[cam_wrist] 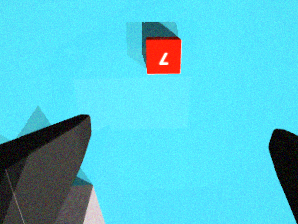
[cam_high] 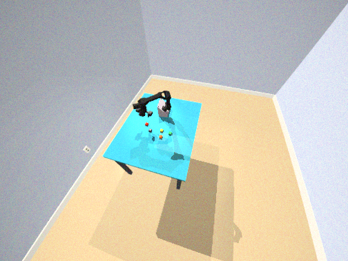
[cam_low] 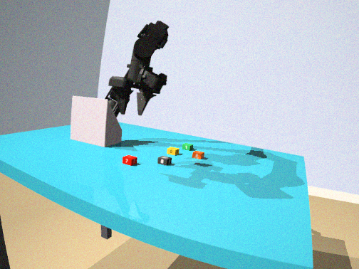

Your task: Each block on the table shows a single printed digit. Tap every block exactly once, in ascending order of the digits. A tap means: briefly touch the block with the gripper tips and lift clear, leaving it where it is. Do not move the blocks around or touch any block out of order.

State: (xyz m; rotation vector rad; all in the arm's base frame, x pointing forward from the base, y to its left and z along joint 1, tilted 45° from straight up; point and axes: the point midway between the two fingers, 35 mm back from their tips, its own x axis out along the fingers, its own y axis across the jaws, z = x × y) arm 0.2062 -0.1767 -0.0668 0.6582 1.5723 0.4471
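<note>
Now: the yellow block 7 cm ahead of my gripper tip, 20 cm to the left of it and 13 cm below it. From my gripper tip the other things lie so: red block 1 cm ahead, 13 cm below; then dark grey block 9 cm ahead, 7 cm to the left, 13 cm below; then orange block 16 cm ahead, 22 cm to the left, 13 cm below.
</note>
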